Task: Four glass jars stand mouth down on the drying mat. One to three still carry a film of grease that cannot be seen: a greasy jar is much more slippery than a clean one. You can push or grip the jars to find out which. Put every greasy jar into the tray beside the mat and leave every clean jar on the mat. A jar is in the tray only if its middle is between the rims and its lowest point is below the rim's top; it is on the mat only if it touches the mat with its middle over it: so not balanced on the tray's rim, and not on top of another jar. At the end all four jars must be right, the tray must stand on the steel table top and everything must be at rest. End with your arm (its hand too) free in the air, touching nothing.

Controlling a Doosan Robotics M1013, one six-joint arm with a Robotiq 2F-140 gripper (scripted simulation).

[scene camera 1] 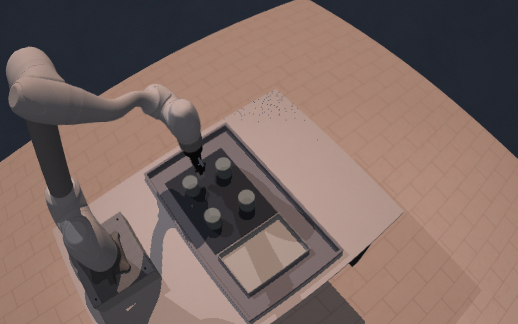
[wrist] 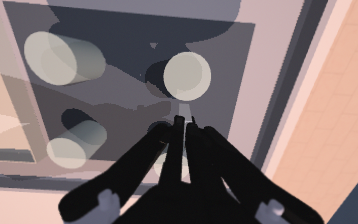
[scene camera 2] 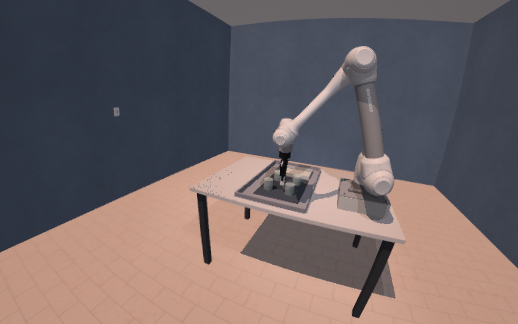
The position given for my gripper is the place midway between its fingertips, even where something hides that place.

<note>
In view: my gripper [wrist: 183,111], a glass jar [wrist: 73,148], a glass jar [wrist: 187,75] and a tray [scene camera 1: 266,250].
</note>
